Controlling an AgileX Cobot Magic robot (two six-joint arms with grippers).
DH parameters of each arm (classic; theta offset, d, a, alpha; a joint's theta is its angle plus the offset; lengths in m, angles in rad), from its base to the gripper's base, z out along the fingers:
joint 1: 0 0.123 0 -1.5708
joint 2: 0.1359 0 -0.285 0
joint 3: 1.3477 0 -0.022 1.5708
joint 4: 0 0.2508 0 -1.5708
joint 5: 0 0 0.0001 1.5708
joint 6: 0 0.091 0 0
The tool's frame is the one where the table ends.
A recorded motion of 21 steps. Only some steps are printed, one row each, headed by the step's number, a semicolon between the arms.
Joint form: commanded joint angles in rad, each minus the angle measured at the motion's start. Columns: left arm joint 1, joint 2, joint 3, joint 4, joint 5, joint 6; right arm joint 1, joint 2, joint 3, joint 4, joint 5, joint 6.
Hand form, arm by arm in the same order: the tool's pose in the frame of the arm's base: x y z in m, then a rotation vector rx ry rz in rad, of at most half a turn. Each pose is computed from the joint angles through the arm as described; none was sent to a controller.
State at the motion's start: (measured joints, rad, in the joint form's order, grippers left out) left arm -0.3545 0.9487 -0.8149 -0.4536 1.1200 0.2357; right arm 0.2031 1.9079 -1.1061 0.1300 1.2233 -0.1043
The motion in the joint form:
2: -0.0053 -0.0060 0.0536 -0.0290 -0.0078 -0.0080; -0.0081 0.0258 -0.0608 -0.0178 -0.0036 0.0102
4: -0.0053 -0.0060 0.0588 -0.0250 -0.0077 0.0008; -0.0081 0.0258 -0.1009 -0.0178 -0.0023 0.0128
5: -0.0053 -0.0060 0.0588 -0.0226 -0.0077 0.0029; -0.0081 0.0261 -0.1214 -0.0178 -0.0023 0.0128
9: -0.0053 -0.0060 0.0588 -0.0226 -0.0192 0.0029; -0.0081 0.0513 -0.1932 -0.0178 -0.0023 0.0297
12: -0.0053 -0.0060 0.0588 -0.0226 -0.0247 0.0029; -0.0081 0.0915 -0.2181 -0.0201 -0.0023 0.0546
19: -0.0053 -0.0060 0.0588 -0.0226 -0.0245 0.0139; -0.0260 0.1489 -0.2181 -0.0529 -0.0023 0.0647
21: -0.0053 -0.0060 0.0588 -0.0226 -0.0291 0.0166; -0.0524 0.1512 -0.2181 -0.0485 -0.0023 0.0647
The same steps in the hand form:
2: 0.1273 -0.0884 0.2967 0.6115 2.6648 -0.6884; 0.3083 0.0706 0.1471 0.3262 -2.7876 -0.1153
4: 0.1270 -0.0880 0.2951 0.6243 2.6666 -0.6806; 0.3169 0.0724 0.1545 0.3302 -2.8258 -0.1204
5: 0.1271 -0.0878 0.2950 0.6281 2.6659 -0.6768; 0.3213 0.0732 0.1583 0.3340 -2.8455 -0.1233
9: 0.1281 -0.0879 0.2953 0.6218 2.6561 -0.6747; 0.3371 0.0763 0.1640 0.3185 -2.8931 -0.1274
12: 0.1285 -0.0880 0.2955 0.6188 2.6514 -0.6736; 0.3436 0.0774 0.1550 0.2813 -2.8811 -0.1175
19: 0.1285 -0.0880 0.2955 0.6330 2.6462 -0.6705; 0.3465 0.0687 0.1345 0.2546 -2.8300 -0.0680
21: 0.1289 -0.0881 0.2956 0.6339 2.6410 -0.6689; 0.3482 0.0599 0.1337 0.2140 -2.8312 -0.0790

